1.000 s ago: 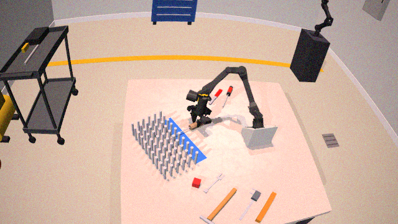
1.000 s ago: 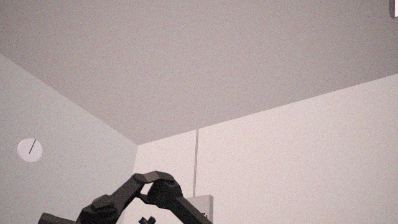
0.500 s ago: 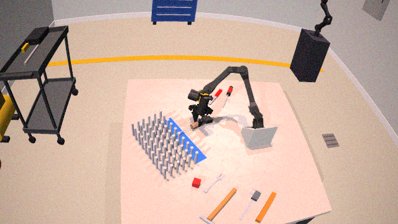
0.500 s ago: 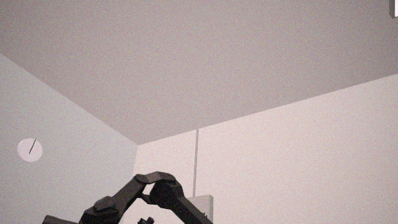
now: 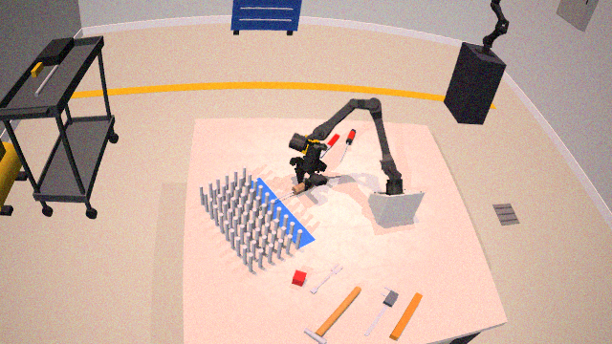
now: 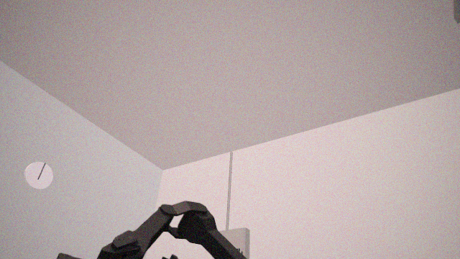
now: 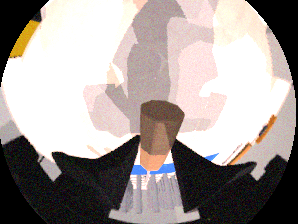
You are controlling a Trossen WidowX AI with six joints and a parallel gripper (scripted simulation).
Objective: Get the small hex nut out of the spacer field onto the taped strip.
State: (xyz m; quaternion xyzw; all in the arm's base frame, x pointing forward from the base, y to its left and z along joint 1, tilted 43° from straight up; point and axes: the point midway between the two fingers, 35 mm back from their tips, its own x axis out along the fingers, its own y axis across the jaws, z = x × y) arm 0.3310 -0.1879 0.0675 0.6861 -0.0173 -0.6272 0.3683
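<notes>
Right now my gripper tip is 9 cm short of the brown-handled screwdriver and 5 cm to the right of it. Also, from my gripper tip: blue taped strip (12 cm ahead, 11 cm to the left, 1 cm below); yellow block (7 cm behind, 26 cm to the right, 1 cm above); fork-ended tool (46 cm to the left, 1 cm below).
</notes>
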